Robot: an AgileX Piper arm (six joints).
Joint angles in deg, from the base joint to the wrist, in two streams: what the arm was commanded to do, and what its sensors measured. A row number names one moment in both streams.
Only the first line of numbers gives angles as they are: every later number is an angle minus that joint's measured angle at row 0.
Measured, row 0: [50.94, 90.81, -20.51, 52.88, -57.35, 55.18]
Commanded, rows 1 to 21: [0.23, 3.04, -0.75, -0.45, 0.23, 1.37]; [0.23, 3.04, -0.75, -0.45, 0.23, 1.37]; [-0.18, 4.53, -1.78, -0.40, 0.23, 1.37]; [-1.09, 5.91, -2.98, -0.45, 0.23, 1.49]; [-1.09, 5.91, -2.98, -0.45, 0.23, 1.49]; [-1.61, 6.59, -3.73, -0.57, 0.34, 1.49]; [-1.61, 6.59, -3.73, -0.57, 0.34, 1.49]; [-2.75, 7.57, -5.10, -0.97, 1.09, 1.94]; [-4.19, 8.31, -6.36, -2.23, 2.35, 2.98]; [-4.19, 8.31, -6.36, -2.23, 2.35, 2.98]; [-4.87, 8.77, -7.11, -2.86, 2.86, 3.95]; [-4.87, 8.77, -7.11, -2.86, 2.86, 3.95]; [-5.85, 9.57, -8.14, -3.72, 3.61, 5.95]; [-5.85, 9.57, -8.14, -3.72, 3.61, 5.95]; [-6.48, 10.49, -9.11, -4.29, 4.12, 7.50]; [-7.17, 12.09, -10.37, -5.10, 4.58, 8.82]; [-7.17, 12.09, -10.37, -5.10, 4.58, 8.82]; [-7.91, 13.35, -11.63, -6.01, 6.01, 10.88]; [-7.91, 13.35, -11.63, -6.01, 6.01, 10.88]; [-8.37, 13.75, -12.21, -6.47, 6.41, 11.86]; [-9.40, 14.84, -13.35, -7.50, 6.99, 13.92]
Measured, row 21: [-8.03, 13.70, -11.75, -5.44, 5.67, 11.11]
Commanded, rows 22 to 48: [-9.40, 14.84, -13.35, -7.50, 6.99, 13.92]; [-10.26, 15.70, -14.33, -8.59, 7.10, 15.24]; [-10.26, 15.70, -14.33, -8.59, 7.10, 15.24]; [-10.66, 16.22, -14.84, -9.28, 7.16, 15.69]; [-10.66, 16.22, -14.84, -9.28, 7.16, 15.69]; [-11.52, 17.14, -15.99, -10.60, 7.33, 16.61]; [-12.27, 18.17, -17.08, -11.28, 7.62, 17.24]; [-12.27, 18.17, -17.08, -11.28, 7.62, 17.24]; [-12.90, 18.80, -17.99, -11.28, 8.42, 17.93]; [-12.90, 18.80, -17.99, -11.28, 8.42, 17.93]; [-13.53, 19.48, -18.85, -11.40, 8.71, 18.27]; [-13.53, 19.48, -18.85, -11.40, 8.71, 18.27]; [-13.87, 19.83, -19.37, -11.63, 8.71, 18.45]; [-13.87, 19.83, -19.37, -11.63, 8.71, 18.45]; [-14.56, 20.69, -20.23, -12.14, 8.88, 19.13]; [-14.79, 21.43, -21.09, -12.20, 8.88, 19.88]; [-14.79, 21.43, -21.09, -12.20, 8.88, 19.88]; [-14.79, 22.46, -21.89, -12.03, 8.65, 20.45]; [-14.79, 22.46, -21.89, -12.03, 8.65, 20.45]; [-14.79, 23.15, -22.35, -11.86, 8.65, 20.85]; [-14.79, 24.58, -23.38, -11.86, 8.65, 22.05]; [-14.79, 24.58, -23.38, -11.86, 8.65, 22.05]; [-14.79, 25.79, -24.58, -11.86, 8.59, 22.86]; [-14.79, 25.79, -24.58, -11.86, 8.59, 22.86]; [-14.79, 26.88, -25.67, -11.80, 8.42, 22.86]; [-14.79, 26.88, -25.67, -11.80, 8.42, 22.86]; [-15.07, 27.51, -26.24, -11.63, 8.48, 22.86]
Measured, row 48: [-14.79, 26.82, -25.21, -11.34, 8.30, 22.46]
